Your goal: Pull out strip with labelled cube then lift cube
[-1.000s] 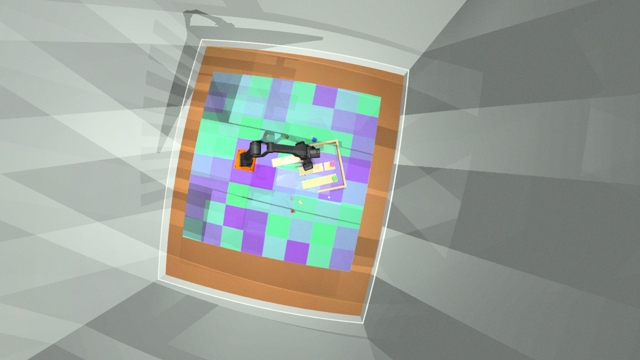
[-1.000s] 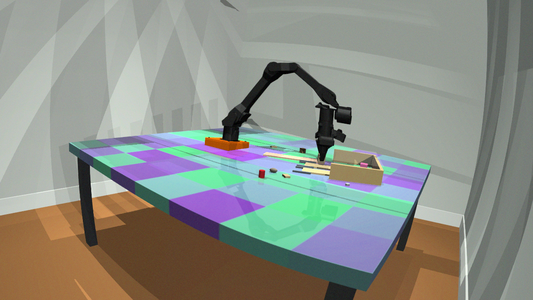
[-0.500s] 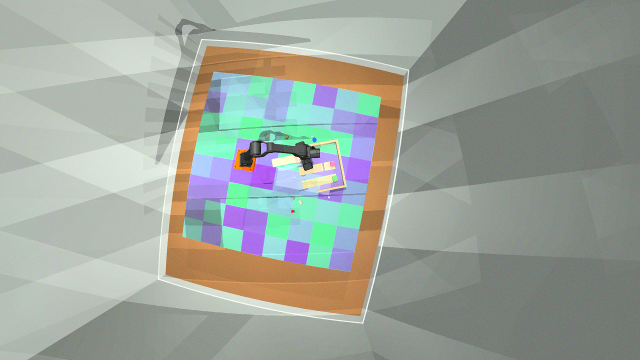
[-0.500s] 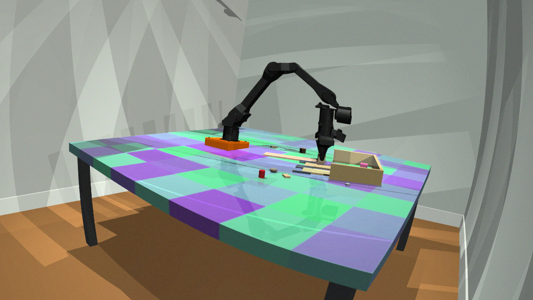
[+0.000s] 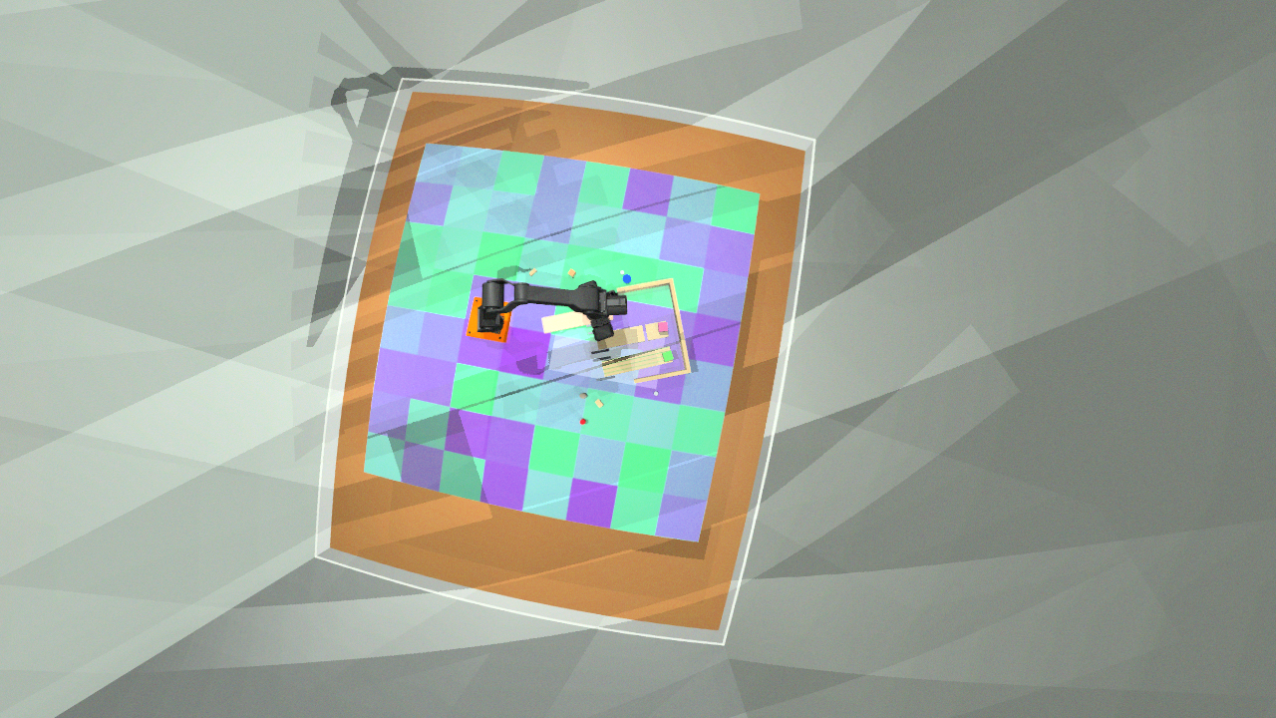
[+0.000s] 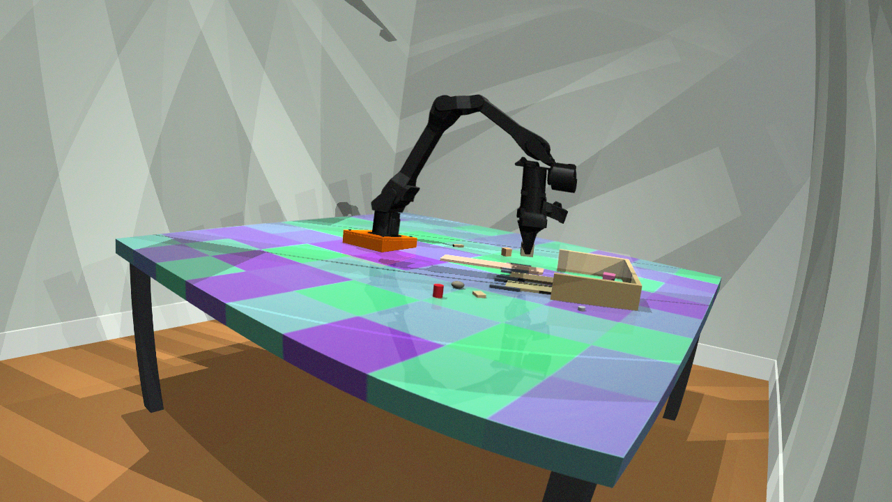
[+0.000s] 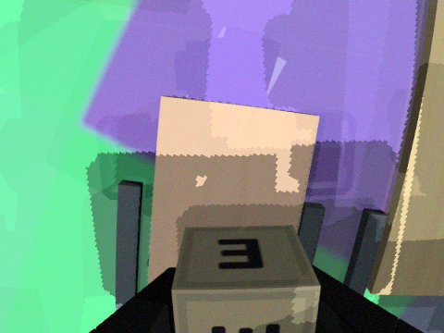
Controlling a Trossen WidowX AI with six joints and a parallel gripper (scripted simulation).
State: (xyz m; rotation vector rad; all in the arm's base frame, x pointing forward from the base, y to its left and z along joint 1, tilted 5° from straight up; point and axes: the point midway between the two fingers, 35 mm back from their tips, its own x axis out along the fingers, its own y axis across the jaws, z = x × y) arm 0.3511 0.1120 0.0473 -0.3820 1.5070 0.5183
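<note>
The tan strip is 70 mm behind my gripper tip, 40 mm below it and 30 mm to the right of it. Also, from my gripper tip: red cylinder 370 mm to the right, 30 mm below, 30 mm ahead; grey pebble 280 mm to the right, 40 mm below, 10 mm ahead; labelled cube 10 mm above.
</note>
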